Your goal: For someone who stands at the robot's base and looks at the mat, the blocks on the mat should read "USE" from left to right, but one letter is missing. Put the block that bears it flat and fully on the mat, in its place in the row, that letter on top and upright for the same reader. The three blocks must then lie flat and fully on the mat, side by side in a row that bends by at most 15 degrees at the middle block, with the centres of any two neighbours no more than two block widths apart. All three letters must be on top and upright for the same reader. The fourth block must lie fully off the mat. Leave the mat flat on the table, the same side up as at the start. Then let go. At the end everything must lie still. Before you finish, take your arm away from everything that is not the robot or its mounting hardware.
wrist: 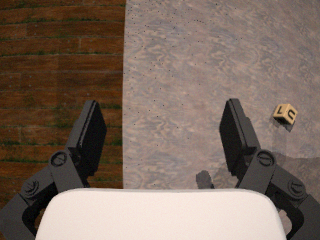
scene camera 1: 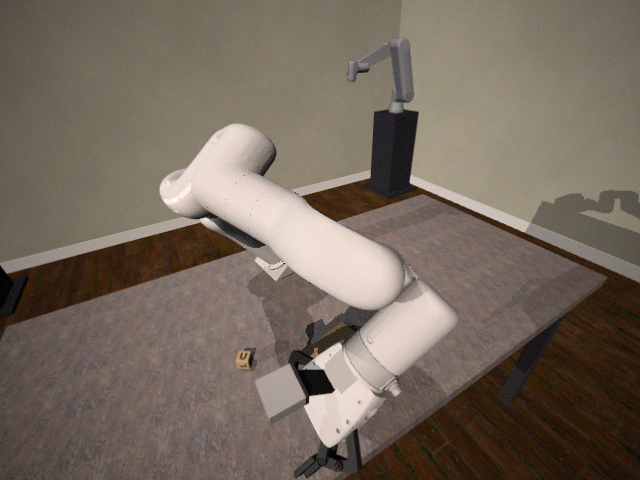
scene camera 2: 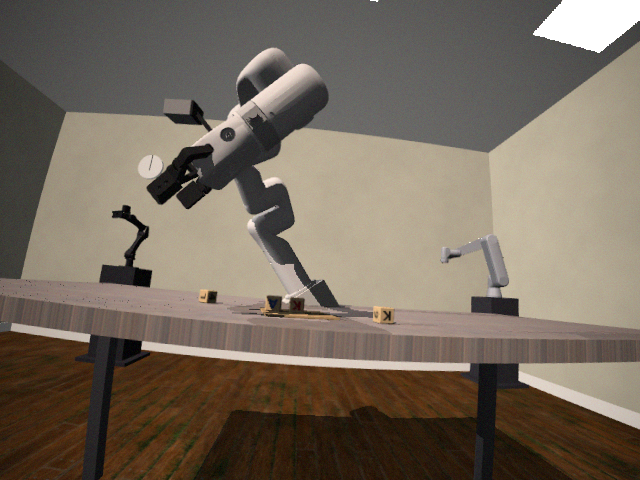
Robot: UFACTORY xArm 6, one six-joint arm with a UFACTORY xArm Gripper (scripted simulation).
I see my gripper (scene camera 1: 285, 437).
My gripper also shows in the wrist view (wrist: 162, 113) and in scene camera 2 (scene camera 2: 168, 200).
